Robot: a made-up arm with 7 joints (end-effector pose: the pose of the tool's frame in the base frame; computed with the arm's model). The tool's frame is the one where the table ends. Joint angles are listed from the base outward.
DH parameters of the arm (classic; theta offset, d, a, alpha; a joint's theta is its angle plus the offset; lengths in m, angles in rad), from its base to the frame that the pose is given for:
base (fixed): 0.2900 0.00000 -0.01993 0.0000
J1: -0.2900 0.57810 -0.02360 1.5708
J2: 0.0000 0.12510 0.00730 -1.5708
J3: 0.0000 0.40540 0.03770 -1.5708
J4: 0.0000 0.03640 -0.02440 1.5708
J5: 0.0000 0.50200 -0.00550 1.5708
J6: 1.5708 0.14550 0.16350 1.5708
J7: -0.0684 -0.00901 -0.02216 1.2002
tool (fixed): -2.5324 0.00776 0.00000 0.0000
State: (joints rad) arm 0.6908 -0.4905 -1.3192 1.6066 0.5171 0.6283 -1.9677
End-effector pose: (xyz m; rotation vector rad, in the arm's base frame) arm 0.6458 -0.5157 0.9395 0.7458 -2.2894 -0.3727
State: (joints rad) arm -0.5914 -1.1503 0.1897 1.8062 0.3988 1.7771 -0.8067
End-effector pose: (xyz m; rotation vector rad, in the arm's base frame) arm 0.3351 -0.4732 0.2417 0.5610 2.5553 1.6862
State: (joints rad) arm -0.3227 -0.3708 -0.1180 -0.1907 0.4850 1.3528 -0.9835
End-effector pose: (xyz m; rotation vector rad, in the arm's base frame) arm 0.0439 -0.3252 1.4804 -0.8974 1.2390 -0.1642
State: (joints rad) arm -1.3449 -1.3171 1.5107 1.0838 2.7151 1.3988 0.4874
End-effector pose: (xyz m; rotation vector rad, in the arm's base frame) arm 0.5254 -0.3421 0.7528 -0.8078 2.6556 -0.7589
